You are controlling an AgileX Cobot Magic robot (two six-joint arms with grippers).
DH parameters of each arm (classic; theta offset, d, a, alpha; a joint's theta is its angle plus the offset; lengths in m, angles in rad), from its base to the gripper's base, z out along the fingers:
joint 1: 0 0.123 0 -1.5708
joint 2: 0.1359 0 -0.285 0
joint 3: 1.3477 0 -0.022 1.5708
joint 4: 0 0.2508 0 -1.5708
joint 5: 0 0 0.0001 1.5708
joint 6: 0 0.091 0 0
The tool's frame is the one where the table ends.
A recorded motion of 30 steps. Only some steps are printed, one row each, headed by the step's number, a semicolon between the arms.
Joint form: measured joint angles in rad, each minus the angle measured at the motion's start. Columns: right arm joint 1, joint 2, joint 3, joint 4, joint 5, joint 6; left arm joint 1, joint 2, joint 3, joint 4, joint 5, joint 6.
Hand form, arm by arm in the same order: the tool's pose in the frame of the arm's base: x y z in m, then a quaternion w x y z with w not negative. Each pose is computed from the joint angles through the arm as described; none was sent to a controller.
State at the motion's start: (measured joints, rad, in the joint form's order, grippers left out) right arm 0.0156 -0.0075 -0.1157 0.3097 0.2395 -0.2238; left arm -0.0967 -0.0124 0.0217 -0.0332 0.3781 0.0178
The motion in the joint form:
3: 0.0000 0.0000 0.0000 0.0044 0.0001 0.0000; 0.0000 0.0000 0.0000 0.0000 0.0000 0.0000
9: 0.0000 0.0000 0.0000 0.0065 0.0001 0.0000; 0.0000 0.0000 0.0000 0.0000 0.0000 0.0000
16: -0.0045 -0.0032 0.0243 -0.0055 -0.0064 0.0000; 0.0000 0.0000 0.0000 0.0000 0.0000 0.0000
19: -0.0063 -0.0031 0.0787 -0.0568 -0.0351 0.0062; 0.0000 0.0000 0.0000 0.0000 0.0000 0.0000
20: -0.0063 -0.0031 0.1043 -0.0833 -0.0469 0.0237; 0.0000 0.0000 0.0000 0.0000 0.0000 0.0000
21: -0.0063 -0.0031 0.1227 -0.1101 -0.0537 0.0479; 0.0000 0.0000 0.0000 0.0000 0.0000 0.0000
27: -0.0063 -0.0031 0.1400 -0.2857 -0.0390 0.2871; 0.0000 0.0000 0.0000 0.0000 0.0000 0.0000
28: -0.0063 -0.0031 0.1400 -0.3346 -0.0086 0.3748; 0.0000 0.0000 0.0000 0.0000 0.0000 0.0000
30: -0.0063 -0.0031 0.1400 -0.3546 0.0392 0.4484; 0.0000 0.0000 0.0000 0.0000 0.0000 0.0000
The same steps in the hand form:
3: 0.0486 0.0075 0.2317 0.69817 -0.00207 0.71339 0.06026; 0.0520 -0.0062 0.1726 0.59232 0.03728 0.80397 -0.03748
9: 0.0486 0.0075 0.2317 0.69815 -0.00151 0.71333 0.06114; 0.0520 -0.0062 0.1726 0.59232 0.03728 0.80397 -0.03748
16: 0.0501 0.0069 0.2243 0.69311 -0.00195 0.71881 0.05394; 0.0520 -0.0062 0.1726 0.59232 0.03728 0.80397 -0.03748
19: 0.0535 0.0051 0.2083 0.68367 -0.00975 0.72903 0.03204; 0.0520 -0.0062 0.1726 0.59232 0.03728 0.80397 -0.03748
20: 0.0547 0.0044 0.2006 0.67829 -0.00983 0.73425 0.02648; 0.0520 -0.0062 0.1726 0.59232 0.03728 0.80397 -0.03748
21: 0.0555 0.0039 0.1949 0.67368 -0.00827 0.73860 0.02352; 0.0520 -0.0062 0.1726 0.59232 0.03728 0.80397 -0.03748
27: 0.0560 0.0010 0.1874 0.65998 0.02751 0.75003 0.03354; 0.0520 -0.0062 0.1726 0.59232 0.03728 0.80397 -0.03748
28: 0.0556 0.0000 0.1846 0.64799 0.04648 0.75907 0.04198; 0.0520 -0.0062 0.1726 0.59232 0.03728 0.80397 -0.03748
30: 0.0548 -0.0006 0.1804 0.62865 0.07056 0.77251 0.05532; 0.0520 -0.0062 0.1726 0.59232 0.03728 0.80397 -0.03748

